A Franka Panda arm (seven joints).
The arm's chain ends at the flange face. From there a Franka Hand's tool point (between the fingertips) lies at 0.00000 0.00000 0.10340 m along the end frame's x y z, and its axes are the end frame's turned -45 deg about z.
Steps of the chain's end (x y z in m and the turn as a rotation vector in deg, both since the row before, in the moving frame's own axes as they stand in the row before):
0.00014 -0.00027 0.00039 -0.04 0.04 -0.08
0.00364 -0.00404 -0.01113 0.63 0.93 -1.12
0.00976 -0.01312 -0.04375 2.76 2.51 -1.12
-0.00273 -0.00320 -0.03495 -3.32 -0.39 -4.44
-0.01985 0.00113 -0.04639 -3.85 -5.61 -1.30
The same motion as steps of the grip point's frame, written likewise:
0.00029 0.00001 0.00039 -0.06 0.00 -0.08
0.00742 0.00008 -0.01115 -0.21 1.10 -1.12
0.02290 -0.00276 -0.04397 0.18 3.73 -1.12
-0.00425 -0.00028 -0.03513 -2.07 -2.62 -4.44
-0.02690 -0.01534 -0.04712 1.24 -6.69 -1.30

